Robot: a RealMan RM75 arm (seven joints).
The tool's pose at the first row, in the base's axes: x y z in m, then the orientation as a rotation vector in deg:
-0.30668, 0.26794, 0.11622, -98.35, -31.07, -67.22
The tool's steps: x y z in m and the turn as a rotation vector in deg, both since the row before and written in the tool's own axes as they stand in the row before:
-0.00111, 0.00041, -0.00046, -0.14, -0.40, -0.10
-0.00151, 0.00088, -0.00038, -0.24, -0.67, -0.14
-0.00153, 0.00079, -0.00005, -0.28, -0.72, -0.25
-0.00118, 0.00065, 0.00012, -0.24, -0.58, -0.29
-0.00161, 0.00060, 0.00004, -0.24, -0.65, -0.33
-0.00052, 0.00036, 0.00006, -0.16, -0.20, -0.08
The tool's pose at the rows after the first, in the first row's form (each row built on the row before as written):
-0.30707, 0.26751, 0.11509, -98.73, -31.33, -67.03
-0.30724, 0.26699, 0.11339, -99.37, -31.75, -66.70
-0.30734, 0.26678, 0.11168, -100.07, -32.28, -66.42
-0.30732, 0.26672, 0.11033, -100.63, -32.78, -66.26
-0.30756, 0.26664, 0.10863, -101.23, -33.36, -66.07
-0.30749, 0.26657, 0.10800, -101.49, -33.48, -66.04

